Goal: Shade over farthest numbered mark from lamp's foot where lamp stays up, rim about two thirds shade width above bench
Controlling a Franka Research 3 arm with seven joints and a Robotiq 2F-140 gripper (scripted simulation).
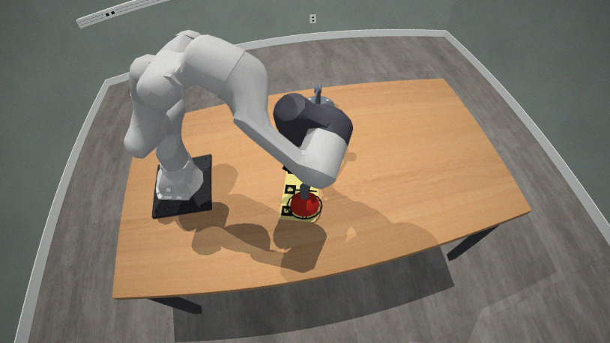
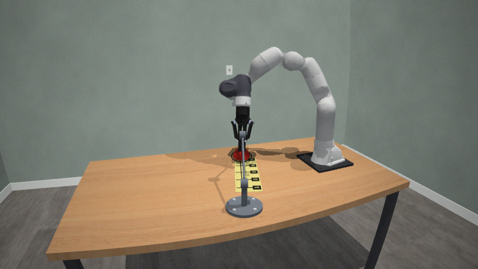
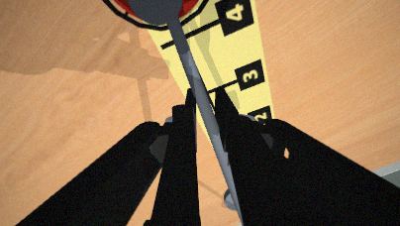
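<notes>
Right now the yellow strip is 1 cm behind my hand, 7 cm to the left of it and 13 cm below it. Also, from my hand: grey round foot: 13 cm ahead, 40 cm to the left, 10 cm below.
</notes>
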